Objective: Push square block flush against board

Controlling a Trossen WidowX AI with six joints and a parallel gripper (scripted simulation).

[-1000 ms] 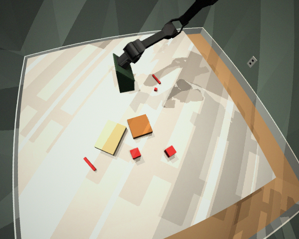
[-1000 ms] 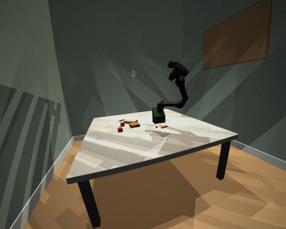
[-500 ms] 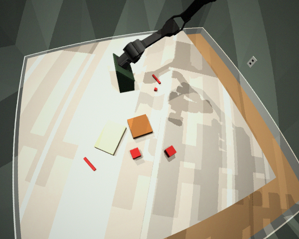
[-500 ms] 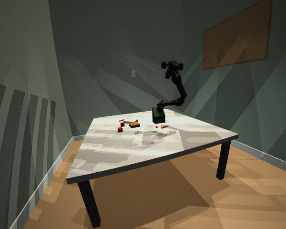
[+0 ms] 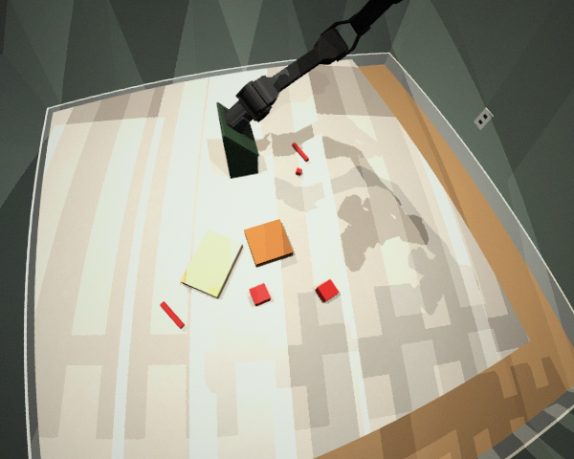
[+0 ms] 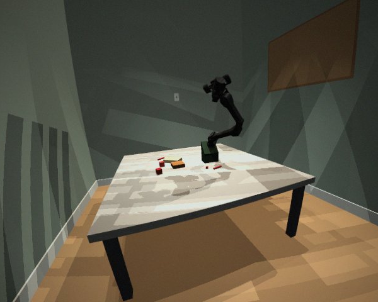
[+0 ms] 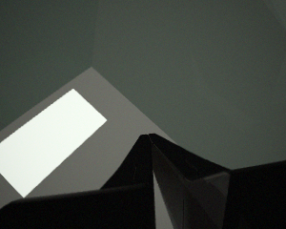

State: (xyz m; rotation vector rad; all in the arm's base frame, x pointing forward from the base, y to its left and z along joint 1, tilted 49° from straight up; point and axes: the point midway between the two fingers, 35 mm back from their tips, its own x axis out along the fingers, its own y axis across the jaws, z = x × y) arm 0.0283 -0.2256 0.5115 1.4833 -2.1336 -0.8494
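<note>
The pale yellow board is 670 mm below my gripper tip, 340 mm to the right of it and 320 mm ahead of it. The rest, counted from my gripper tip: small red bit (670 mm below, 90 mm ahead, 40 mm to the right); then orange square block (670 mm below, 300 mm ahead, 190 mm to the right).
</note>
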